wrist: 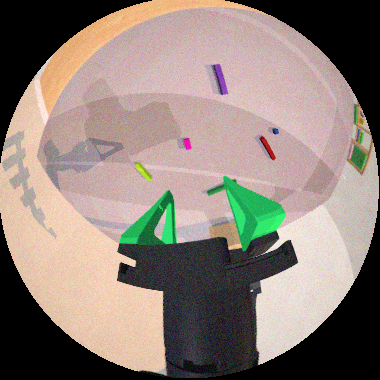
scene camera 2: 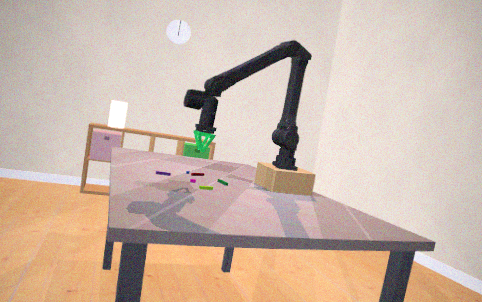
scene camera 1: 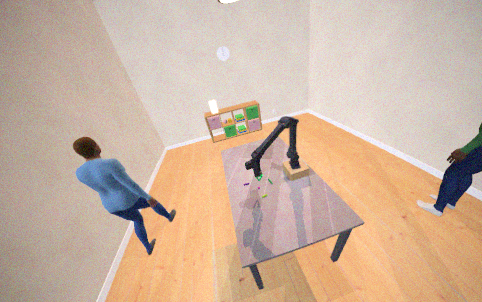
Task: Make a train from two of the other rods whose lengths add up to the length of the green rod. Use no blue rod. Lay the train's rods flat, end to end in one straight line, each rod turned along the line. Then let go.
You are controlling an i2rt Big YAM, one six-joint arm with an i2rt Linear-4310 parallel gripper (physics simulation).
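Pixels of known places: gripper, between the fingertips: (wrist: 196,186) (scene camera 2: 200,151) (scene camera 1: 258,178); arm's base, origin of its link: (wrist: 240,250) (scene camera 2: 284,167) (scene camera 1: 294,164).
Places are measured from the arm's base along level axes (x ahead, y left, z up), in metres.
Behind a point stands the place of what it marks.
My gripper (scene camera 2: 202,150) @[z 0.026, x 0.388, y 0.132 m] (wrist: 196,186) @[z 0.026, x 0.388, y 0.132 m] is open and empty, high above the table. In the wrist view the green rod (wrist: 216,190) @[z -0.086, x 0.270, y 0.088 m] (scene camera 2: 223,182) @[z -0.090, x 0.272, y 0.085 m] (scene camera 1: 270,181) @[z -0.089, x 0.272, y 0.084 m] lies partly behind the right finger. A purple rod (wrist: 220,79) @[z -0.086, x 0.514, y 0.062 m] (scene camera 2: 163,173) @[z -0.091, x 0.515, y 0.065 m] (scene camera 1: 246,184) @[z -0.093, x 0.517, y 0.065 m] lies at the top of the wrist view. A short magenta rod (wrist: 187,144) @[z -0.086, x 0.398, y 0.138 m] (scene camera 2: 193,181) @[z -0.093, x 0.397, y 0.144 m] lies near the middle, a yellow-green rod (wrist: 143,171) @[z -0.087, x 0.359, y 0.246 m] (scene camera 2: 206,188) @[z -0.093, x 0.356, y 0.254 m] (scene camera 1: 264,196) @[z -0.091, x 0.361, y 0.256 m] to its left. A red rod (wrist: 268,148) @[z -0.086, x 0.372, y -0.042 m] (scene camera 2: 197,174) @[z -0.091, x 0.372, y -0.037 m] and a tiny blue rod (wrist: 275,131) @[z -0.087, x 0.413, y -0.058 m] (scene camera 2: 188,172) @[z -0.090, x 0.410, y -0.056 m] lie to its right. The rods lie flat, apart from each other.
The arm stands on a wooden block (scene camera 1: 296,171) @[z -0.004, x 0.014, y 0.096 m] (scene camera 2: 285,180) @[z -0.043, x 0.022, y 0.109 m] (wrist: 225,235) @[z -0.046, x 0.083, y 0.061 m] on the table (scene camera 1: 320,220) @[z -0.096, x -0.010, y 0.561 m] (scene camera 2: 320,220) @[z -0.096, x 0.030, y 0.515 m]. A shelf unit (scene camera 1: 233,108) (scene camera 2: 86,172) stands by the back wall. A person in blue (scene camera 1: 107,182) stands left of the table; another (scene camera 1: 460,170) stands at the right.
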